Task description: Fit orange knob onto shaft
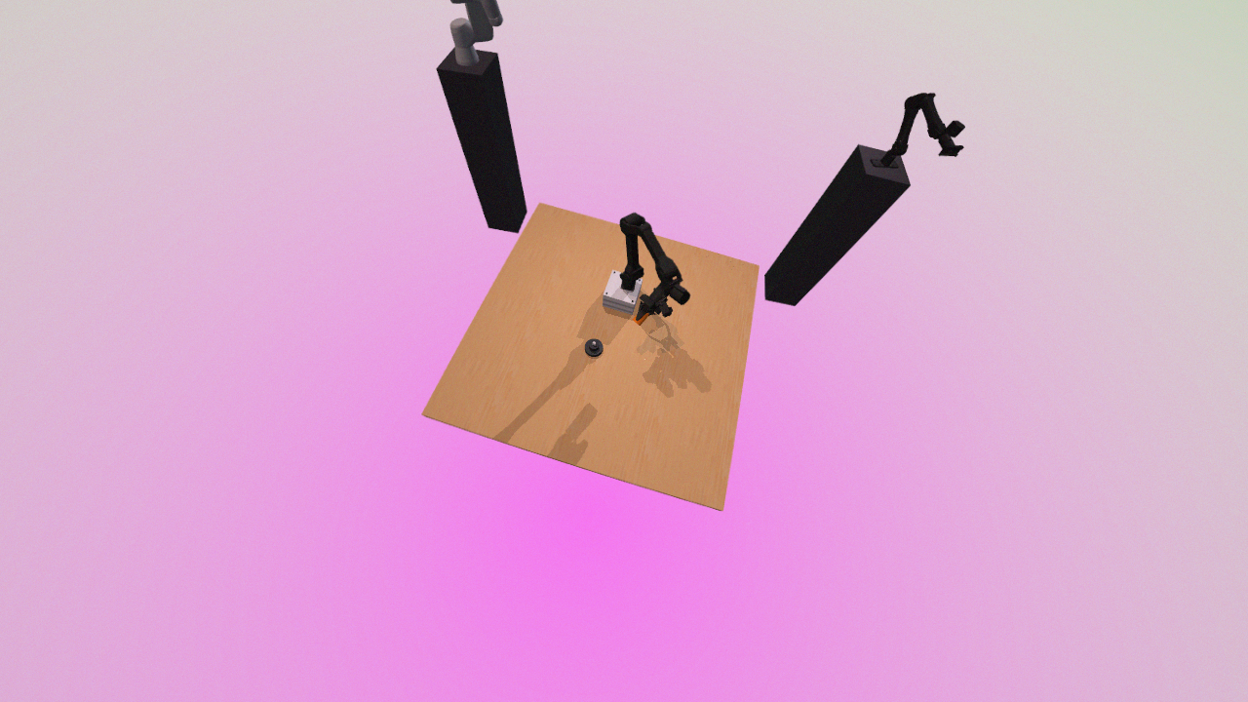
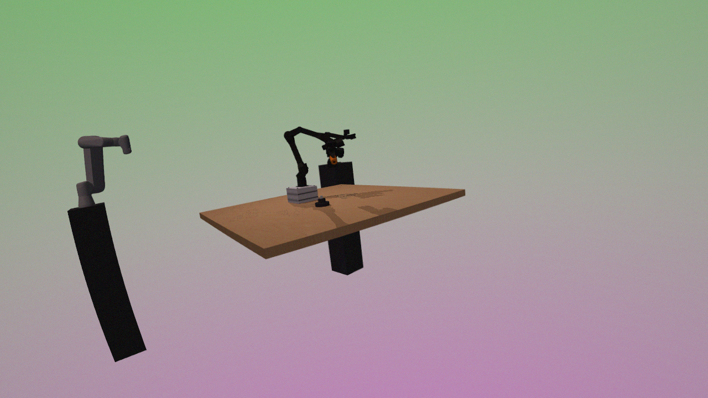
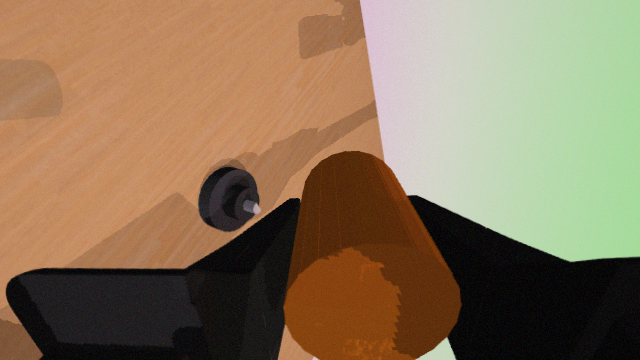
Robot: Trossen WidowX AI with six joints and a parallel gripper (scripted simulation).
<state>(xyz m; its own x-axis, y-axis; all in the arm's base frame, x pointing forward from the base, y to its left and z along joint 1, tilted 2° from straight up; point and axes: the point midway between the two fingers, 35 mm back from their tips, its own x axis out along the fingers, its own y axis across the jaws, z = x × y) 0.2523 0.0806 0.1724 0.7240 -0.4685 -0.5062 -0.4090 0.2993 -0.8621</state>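
Right now my gripper tip is 20 mm to the right of the orange knob, 20 mm below it and 20 mm past it. Also, from my gripper tip: pedestal: 220 mm below, 170 mm to the right, 40 mm ahead.
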